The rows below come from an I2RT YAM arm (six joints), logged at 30 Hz.
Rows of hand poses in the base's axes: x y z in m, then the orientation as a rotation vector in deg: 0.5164, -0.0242, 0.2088, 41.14, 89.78, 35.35; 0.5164, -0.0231, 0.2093, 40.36, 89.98, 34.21; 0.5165, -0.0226, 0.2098, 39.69, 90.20, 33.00; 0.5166, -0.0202, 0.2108, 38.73, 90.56, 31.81; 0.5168, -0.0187, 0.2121, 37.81, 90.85, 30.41; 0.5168, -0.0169, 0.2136, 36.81, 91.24, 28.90; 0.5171, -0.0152, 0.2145, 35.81, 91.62, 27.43; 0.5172, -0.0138, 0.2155, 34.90, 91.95, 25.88; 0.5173, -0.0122, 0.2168, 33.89, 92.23, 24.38; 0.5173, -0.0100, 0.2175, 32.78, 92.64, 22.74; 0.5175, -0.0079, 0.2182, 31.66, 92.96, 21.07; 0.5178, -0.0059, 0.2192, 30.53, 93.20, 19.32; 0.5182, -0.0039, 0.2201, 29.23, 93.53, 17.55; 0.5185, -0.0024, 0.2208, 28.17, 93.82, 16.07; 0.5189, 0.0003, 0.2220, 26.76, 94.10, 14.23; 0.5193, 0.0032, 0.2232, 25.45, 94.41, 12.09; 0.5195, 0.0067, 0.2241, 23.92, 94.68, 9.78; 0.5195, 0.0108, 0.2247, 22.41, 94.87, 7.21; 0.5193, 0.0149, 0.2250, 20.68, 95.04, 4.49; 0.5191, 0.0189, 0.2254, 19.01, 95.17, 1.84
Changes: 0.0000, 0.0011, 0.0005, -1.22, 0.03, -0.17; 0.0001, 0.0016, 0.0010, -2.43, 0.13, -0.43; 0.0002, 0.0040, 0.0020, -3.80, 0.25, -0.46; 0.0004, 0.0055, 0.0033, -5.29, 0.37, -0.66; 0.0004, 0.0073, 0.0048, -6.89, 0.57, -0.84; 0.0007, 0.0090, 0.0057, -8.47, 0.78, -1.00; 0.0008, 0.0104, 0.0067, -10.04, 1.00, -1.26; 0.0009, 0.0120, 0.0080, -11.64, 1.14, -1.46; 0.0009, 0.0142, 0.0087, -13.39, 1.40, -1.62; 0.0011, 0.0163, 0.0094, -15.17, 1.60, -1.83; 0.0014, 0.0183, 0.0104, -16.99, 1.76, -2.10; 0.0018, 0.0203, 0.0113, -18.94, 1.96, -2.25; 0.0021, 0.0218, 0.0120, -20.54, 2.17, -2.38; 0.0025, 0.0245, 0.0132, -22.60, 2.34, -2.52; 0.0029, 0.0274, 0.0144, -24.78, 2.67, -2.86; 0.0031, 0.0309, 0.0153, -27.20, 2.95, -3.18; 0.0031, 0.0350, 0.0159, -29.78, 3.26, -3.68; 0.0029, 0.0391, 0.0162, -32.58, 3.57, -4.13; 0.0027, 0.0431, 0.0166, -35.31, 3.87, -4.59
